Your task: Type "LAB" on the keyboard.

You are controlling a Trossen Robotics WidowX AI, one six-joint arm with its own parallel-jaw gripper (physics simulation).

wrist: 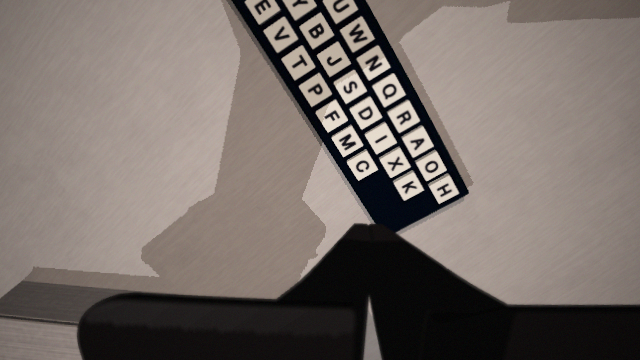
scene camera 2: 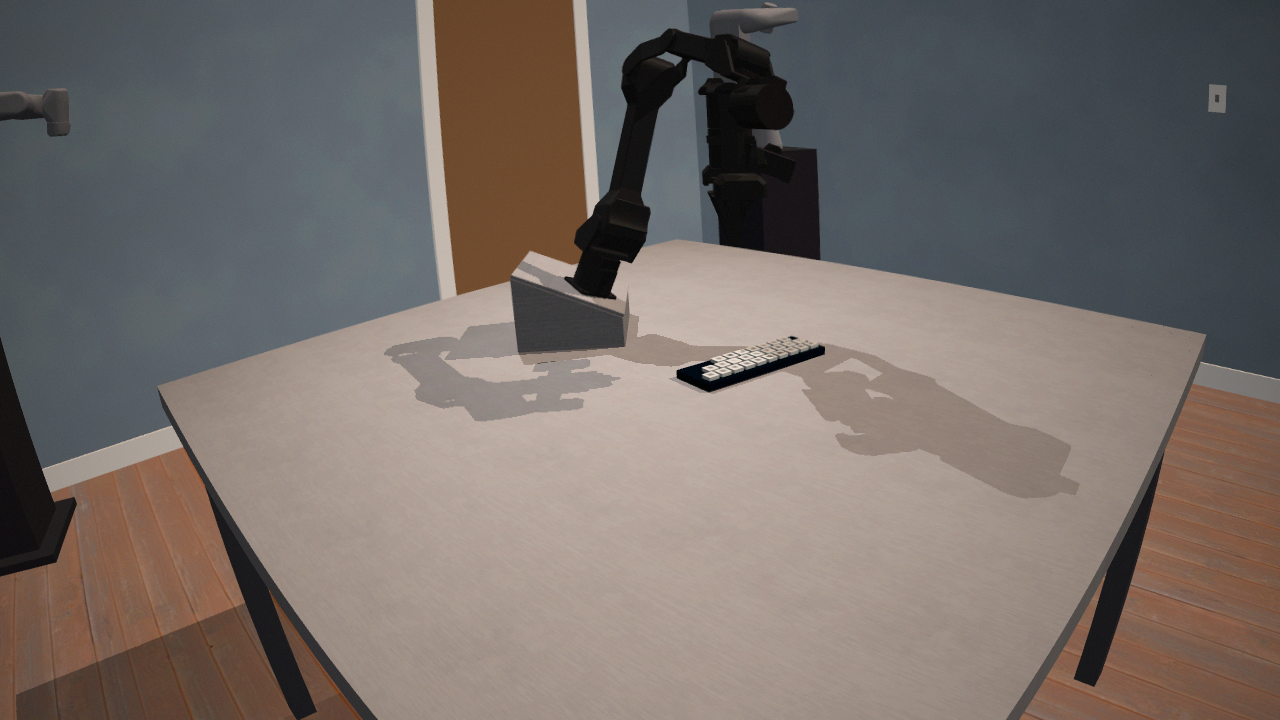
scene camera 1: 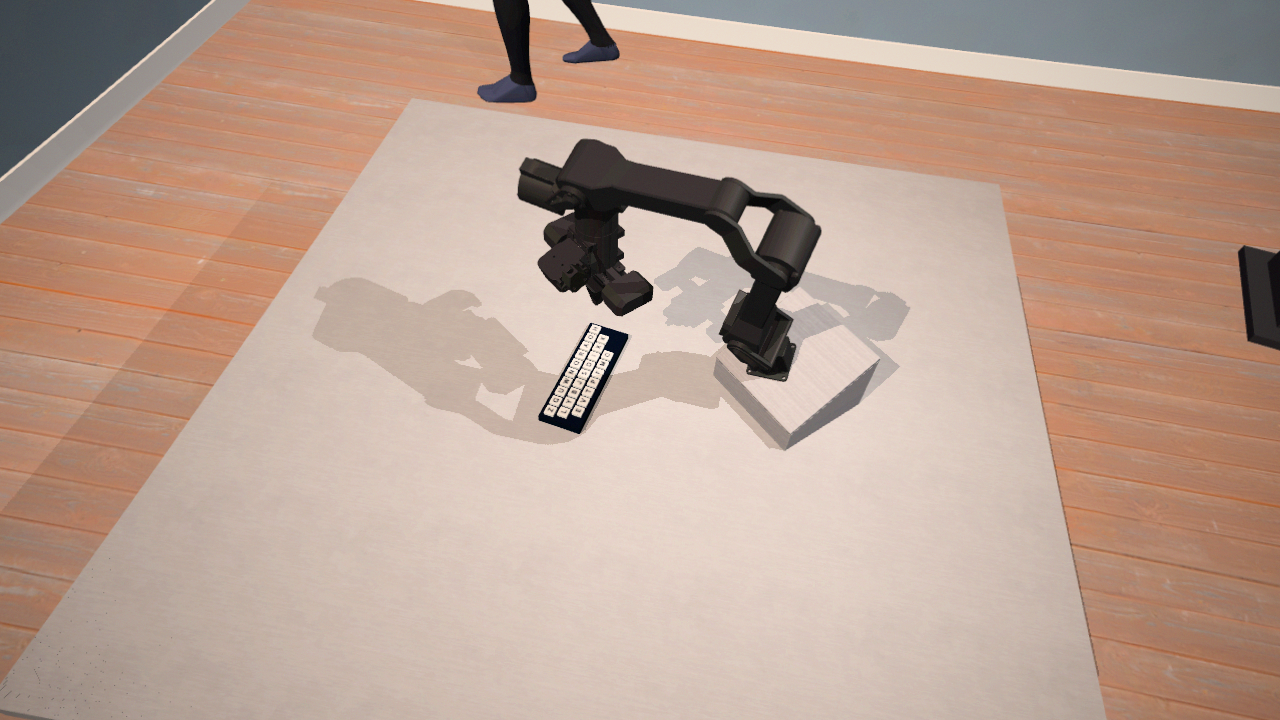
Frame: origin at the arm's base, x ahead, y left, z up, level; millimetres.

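Seen in the pictures: gripper, fingertip midpoint: point(wrist: 367, 238) point(scene camera 2: 734, 245) point(scene camera 1: 597, 303); arm's base, origin of the base link: point(scene camera 2: 589, 289) point(scene camera 1: 771, 359).
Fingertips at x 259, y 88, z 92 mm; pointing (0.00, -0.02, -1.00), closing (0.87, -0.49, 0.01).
Offsets run from my fingertips to a thing's top centre. Level surfaces: height alone.
The keyboard {dz -151, dx +13, dy +17 mm} point(scene camera 1: 586, 376) point(scene camera 2: 751, 362) point(wrist: 350, 100) is a dark board with white letter keys, lying flat on the table. In the wrist view the B key {dz -151, dx +10, dy +62 mm} point(wrist: 316, 31) is near the top in the middle row and the A key {dz -151, dx +36, dy -32 mm} point(wrist: 417, 142) is in the right row. The L key {dz -151, dx +8, dy +103 mm} point(scene camera 1: 563, 412) shows small at the near end in scene camera 1; it is out of frame in the wrist view. My gripper point(scene camera 1: 595, 300) point(wrist: 367, 238) is shut and empty, raised above the table by the keyboard's H, K and C end. In scene camera 2 its tips blend into the dark background.
My arm stands on a pale wedge block point(scene camera 1: 827, 362) point(scene camera 2: 568, 317) point(wrist: 40, 300) on the table {dz -167 mm} point(scene camera 1: 537, 555) point(scene camera 2: 626, 537). Arm shadows cross the table and part of the keyboard. A person's legs point(scene camera 1: 514, 44) show beyond the table. A dark pedestal point(scene camera 2: 792, 197) with a grey arm stands behind.
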